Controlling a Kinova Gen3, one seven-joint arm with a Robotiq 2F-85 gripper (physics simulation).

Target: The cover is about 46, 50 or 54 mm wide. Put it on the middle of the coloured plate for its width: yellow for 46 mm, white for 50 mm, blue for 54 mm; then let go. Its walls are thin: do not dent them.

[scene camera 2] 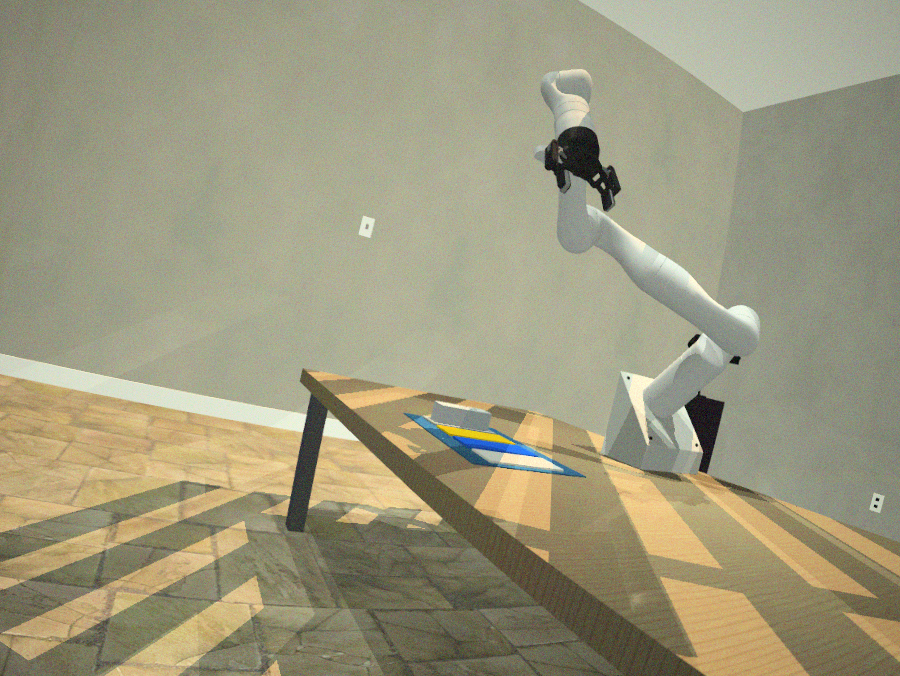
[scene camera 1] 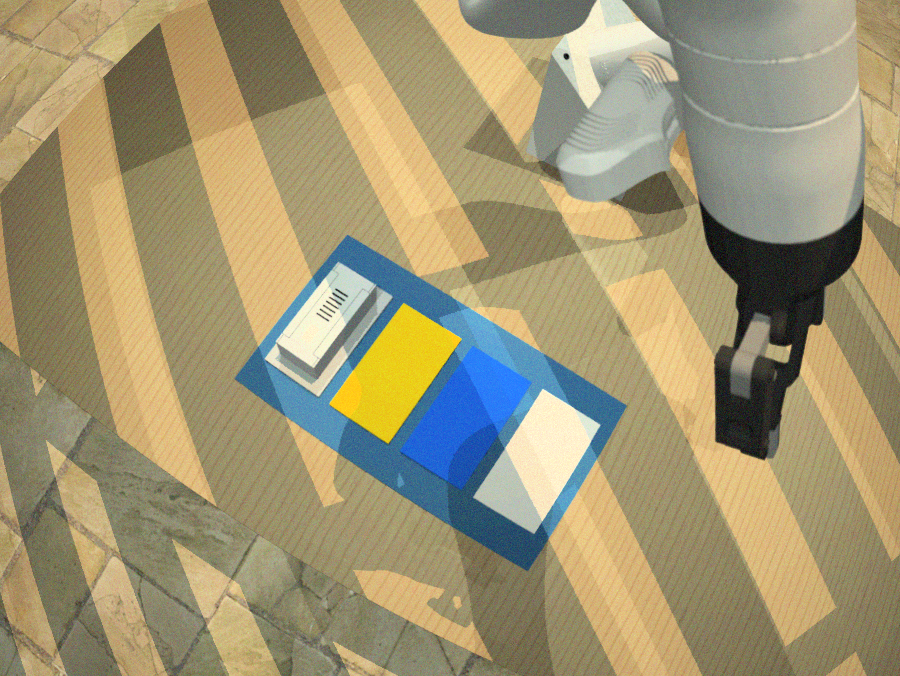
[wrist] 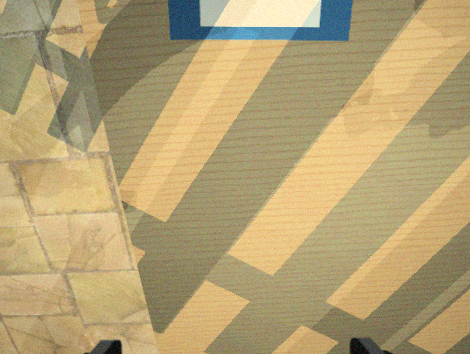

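Where they show: gripper, fingertip midpoint: (scene camera 2: 587, 199) (scene camera 1: 785, 380); arm's base, origin of the base link: (scene camera 2: 656, 402) (scene camera 1: 609, 60).
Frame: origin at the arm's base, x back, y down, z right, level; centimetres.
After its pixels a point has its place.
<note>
The white cover (scene camera 1: 327, 316) @[x -46.1, y 10.6, z 10.8 cm] (scene camera 2: 461, 416) @[x -47.0, y 12.4, z 8.5 cm] has dark slots on top. It sits upright on a pale base at one end of the dark blue mat (scene camera 1: 512, 542) @[x -55.7, y 15.1, z -19.7 cm] (scene camera 2: 567, 472) @[x -37.8, y 15.1, z -21.5 cm] (wrist: 185, 20) @[x -55.6, y 15.1, z -20.6 cm]. The yellow plate (scene camera 1: 396, 371) @[x -45.9, y 14.7, z 1.6 cm] (scene camera 2: 472, 434) @[x -47.1, y 14.7, z 1.1 cm] lies beside it, then the blue plate (scene camera 1: 469, 411) @[x -45.4, y 14.7, z -7.7 cm] (scene camera 2: 494, 445) @[x -46.5, y 14.5, z -8.1 cm], then the white plate (scene camera 1: 560, 432) @[x -42.0, y 14.7, z -17.7 cm] (scene camera 2: 516, 459) @[x -46.7, y 14.6, z -17.8 cm] (wrist: 260, 12) @[x -46.1, y 14.7, z -19.6 cm] at the far end. My gripper (scene camera 1: 756, 443) (scene camera 2: 586, 196) @[x -49.0, y -31.3, z -25.5 cm] (wrist: 235, 346) @[x -49.0, y -31.3, z -25.5 cm] is open and empty, high above the table and away from the cover. The cover does not show in the wrist view. Its exact width cannot be told.
The wooden table (scene camera 1: 691, 582) @[x -49.4, y 15.3, z -41.4 cm] (scene camera 2: 618, 553) @[x -55.3, y 15.3, z -58.0 cm] (wrist: 280, 150) @[x -42.8, y 15.3, z -38.9 cm] carries the mat. The robot's base (scene camera 1: 556, 109) @[x -9.6, y 3.8, z 2.5 cm] (scene camera 2: 625, 436) @[x -9.4, y 9.3, z -2.3 cm] stands on the table, beyond the mat. A table edge and stone floor (scene camera 1: 152, 538) (scene camera 2: 145, 465) (wrist: 65, 240) lie past the mat's other long side.
</note>
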